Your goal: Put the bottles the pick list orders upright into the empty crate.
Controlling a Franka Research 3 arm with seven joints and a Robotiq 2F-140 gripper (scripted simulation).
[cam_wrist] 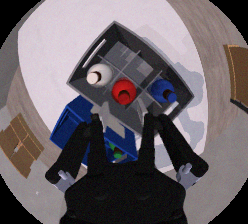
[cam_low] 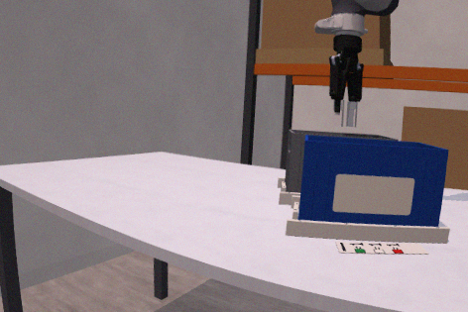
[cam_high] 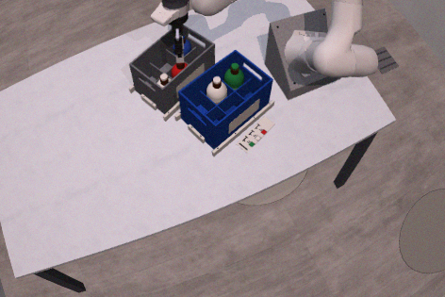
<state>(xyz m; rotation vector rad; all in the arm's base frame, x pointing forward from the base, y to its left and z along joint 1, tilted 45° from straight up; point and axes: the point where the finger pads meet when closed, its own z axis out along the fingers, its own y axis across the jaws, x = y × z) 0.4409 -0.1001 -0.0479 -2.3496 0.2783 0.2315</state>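
Now: the red bottle 140 mm below my hand. Round my hand: green bottle: 170 mm behind, 140 mm below, 90 mm to the left; then blue bottle: 140 mm below, 120 mm to the right, 40 mm behind; then grey crate: 140 mm below, 40 mm to the right, 20 mm ahead.
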